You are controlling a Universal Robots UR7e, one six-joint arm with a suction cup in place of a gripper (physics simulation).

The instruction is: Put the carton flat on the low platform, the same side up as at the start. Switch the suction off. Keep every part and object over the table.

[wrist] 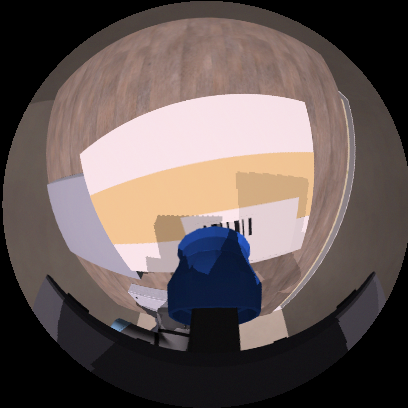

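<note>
The carton fills the middle of the wrist view. Its face toward the camera is white with a broad orange band and has a white label with a black barcode near the cup. The low platform is a plain grey-lilac slab at the left. The carton's left edge hides part of it. My blue suction cup is over the carton's near side, at the barcode label, with its suction off. The cup hides part of the label and the carton's near edge. I cannot tell whether the cup touches the carton.
The brown wooden table shows beyond the carton and along its right side. A pale raised rim runs along the table's right edge. A small light grey part and a dark part with a blue end show at the lower left, beside the cup.
</note>
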